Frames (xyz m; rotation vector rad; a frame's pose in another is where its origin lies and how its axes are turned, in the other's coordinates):
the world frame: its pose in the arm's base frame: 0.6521 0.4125 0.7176 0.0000 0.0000 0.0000
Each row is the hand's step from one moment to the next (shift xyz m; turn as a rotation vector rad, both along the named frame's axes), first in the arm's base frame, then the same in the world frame.
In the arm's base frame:
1: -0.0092 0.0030 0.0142 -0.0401 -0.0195 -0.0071
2: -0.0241 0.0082 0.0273 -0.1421 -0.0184 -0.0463
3: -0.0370 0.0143 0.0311 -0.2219 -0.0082 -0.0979
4: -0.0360 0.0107 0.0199 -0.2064 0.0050 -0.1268
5: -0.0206 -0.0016 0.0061 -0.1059 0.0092 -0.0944
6: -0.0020 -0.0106 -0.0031 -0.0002 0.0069 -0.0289
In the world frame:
1: -0.0092 0.0030 0.0142 -0.0401 -0.0195 -0.0071
2: -0.0241 0.0082 0.0273 -0.1421 -0.0184 -0.0463
3: -0.0370 0.0143 0.0311 -0.2219 -0.0082 -0.0979
4: -0.0360 0.0107 0.0199 -0.2064 0.0050 -0.1268
5: -0.0206 -0.0016 0.0061 -0.1059 0.0092 -0.0944
6: -0.0020 -0.0106 -0.0031 -0.0002 0.0069 -0.0289

